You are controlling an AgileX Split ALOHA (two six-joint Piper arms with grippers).
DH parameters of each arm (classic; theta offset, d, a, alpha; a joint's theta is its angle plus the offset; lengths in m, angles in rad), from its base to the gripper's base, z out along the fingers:
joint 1: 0 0.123 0 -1.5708
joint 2: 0.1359 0 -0.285 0
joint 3: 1.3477 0 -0.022 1.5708
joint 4: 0 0.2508 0 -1.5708
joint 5: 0 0 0.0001 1.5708
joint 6: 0 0.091 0 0
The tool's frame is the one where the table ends.
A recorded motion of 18 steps. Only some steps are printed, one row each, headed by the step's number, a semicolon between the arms.
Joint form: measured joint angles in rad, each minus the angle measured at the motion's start. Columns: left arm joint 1, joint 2, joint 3, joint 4, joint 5, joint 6; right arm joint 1, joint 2, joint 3, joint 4, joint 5, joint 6.
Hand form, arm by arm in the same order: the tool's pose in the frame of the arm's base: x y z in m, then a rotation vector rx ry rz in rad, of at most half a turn. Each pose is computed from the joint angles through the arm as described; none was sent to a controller.
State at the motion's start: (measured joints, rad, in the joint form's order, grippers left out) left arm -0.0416 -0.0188 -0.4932 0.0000 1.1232 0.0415; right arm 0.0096 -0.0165 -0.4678 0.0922 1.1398 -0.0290
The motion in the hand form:
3: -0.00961 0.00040 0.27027 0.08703 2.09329 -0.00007; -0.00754 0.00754 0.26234 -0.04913 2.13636 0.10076
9: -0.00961 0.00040 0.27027 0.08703 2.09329 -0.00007; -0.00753 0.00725 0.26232 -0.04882 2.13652 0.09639
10: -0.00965 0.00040 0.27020 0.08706 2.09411 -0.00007; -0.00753 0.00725 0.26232 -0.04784 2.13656 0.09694
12: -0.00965 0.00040 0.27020 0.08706 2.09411 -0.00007; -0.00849 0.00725 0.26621 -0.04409 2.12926 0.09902
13: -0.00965 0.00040 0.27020 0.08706 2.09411 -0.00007; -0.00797 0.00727 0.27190 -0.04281 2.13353 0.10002
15: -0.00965 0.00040 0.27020 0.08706 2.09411 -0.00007; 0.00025 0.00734 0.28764 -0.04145 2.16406 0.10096
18: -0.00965 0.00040 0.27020 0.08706 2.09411 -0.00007; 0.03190 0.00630 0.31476 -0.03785 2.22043 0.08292
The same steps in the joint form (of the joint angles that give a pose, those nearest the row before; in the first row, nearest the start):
3: 0.0000 0.0000 0.0000 0.0000 0.0003 0.0000; 0.0000 0.0000 0.0000 0.0000 0.0000 0.0000
9: 0.0000 0.0000 0.0000 0.0000 0.0003 0.0000; 0.0000 0.0000 0.0000 -0.0036 0.0000 0.0000
10: 0.0000 0.0000 0.0000 0.0000 0.0011 0.0000; 0.0000 0.0000 0.0000 -0.0036 0.0000 0.0009
12: 0.0000 0.0000 0.0000 0.0000 0.0011 0.0000; -0.0001 0.0050 -0.0146 -0.0035 0.0022 0.0048
13: 0.0000 0.0000 0.0000 0.0000 0.0011 0.0000; 0.0000 0.0259 -0.0361 -0.0035 0.0069 0.0064
15: 0.0000 0.0000 0.0000 0.0000 0.0011 0.0000; 0.0000 0.1139 -0.0912 -0.0036 0.0046 0.0064
18: 0.0000 0.0000 0.0000 0.0000 0.0011 0.0000; 0.0000 0.3180 -0.1836 -0.0178 -0.0513 0.0026

